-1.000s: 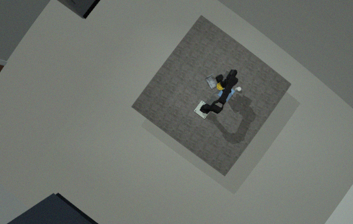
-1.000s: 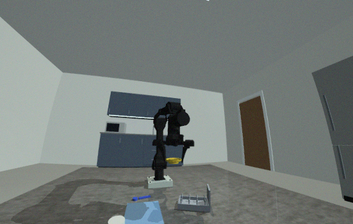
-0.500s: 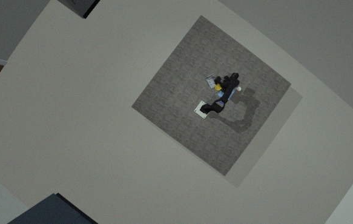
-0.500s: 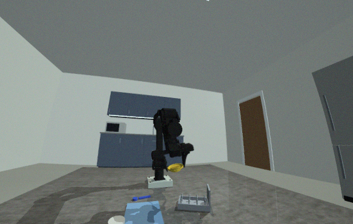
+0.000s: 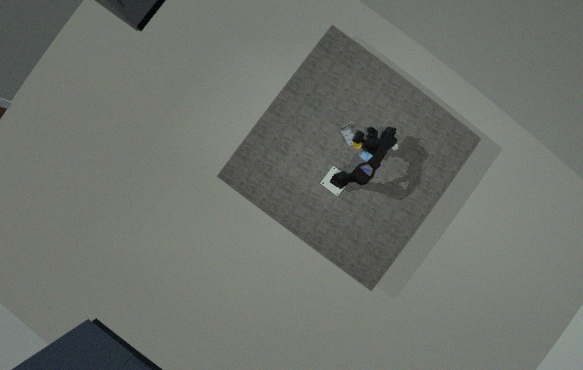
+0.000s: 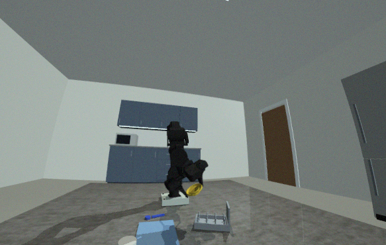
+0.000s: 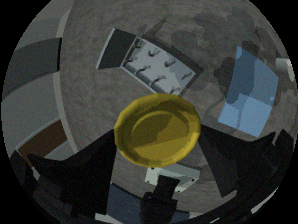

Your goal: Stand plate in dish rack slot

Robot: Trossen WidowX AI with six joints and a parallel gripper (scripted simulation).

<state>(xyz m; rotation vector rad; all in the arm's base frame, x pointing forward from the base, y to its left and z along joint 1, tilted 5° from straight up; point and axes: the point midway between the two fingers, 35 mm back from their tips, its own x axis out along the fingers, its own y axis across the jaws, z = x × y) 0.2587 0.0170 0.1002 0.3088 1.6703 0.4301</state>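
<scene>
The grey dish rack lies 9 cm below my gripper tip, 5 cm to the left of it and 5 cm ahead of it. Round my gripper tip: yellow plate: 1 cm above; then white cup: 24 cm to the right, 14 cm ahead, 9 cm below; then blue spoon: 16 cm to the right, 11 cm below, 8 cm behind.
</scene>
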